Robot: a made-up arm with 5 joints.
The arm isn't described. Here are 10 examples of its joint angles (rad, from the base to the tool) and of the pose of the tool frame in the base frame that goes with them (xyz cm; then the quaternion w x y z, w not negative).
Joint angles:
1: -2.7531 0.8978 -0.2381 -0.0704 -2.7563
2: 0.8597 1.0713 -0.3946 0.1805 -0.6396
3: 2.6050 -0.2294 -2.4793 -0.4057 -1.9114
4: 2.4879 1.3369 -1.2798 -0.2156 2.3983
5: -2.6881 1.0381 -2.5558 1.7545 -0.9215
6: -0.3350 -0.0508 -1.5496 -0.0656 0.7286
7: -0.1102 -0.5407 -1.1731 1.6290 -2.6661
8: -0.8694 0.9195 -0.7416 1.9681 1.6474
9: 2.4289 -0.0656 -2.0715 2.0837 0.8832
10: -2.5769 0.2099 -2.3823 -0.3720 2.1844
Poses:
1: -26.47 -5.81 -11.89 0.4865 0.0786 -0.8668 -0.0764
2: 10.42 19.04 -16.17 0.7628 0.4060 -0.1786 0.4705
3: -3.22 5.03 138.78 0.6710 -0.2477 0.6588 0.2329
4: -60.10 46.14 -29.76 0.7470 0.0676 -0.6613 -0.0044
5: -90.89 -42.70 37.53 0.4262 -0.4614 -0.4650 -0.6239
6: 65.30 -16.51 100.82 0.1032 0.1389 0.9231 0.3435
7: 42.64 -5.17 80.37 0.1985 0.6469 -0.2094 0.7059
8: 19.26 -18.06 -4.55 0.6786 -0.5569 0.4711 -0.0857
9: -46.77 35.17 99.22 0.5077 0.5123 -0.5044 0.4747
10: -43.82 -26.24 127.63 0.8135 0.2752 0.5122 0.0117
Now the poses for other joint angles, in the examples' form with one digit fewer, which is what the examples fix.
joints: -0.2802 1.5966 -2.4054 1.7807 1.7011
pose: 82.9 -19.4 -26.9 0.593 -0.738 -0.092 -0.308
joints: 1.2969 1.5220 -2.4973 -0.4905 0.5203
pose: 23.4 107.7 11.3 0.196 0.572 -0.777 -0.174
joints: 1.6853 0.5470 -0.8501 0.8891 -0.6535
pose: -10.2 59.7 5.9 0.442 0.522 -0.087 0.724
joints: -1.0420 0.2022 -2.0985 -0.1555 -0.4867
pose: 36.6 -58.4 111.3 0.084 0.519 0.789 -0.318
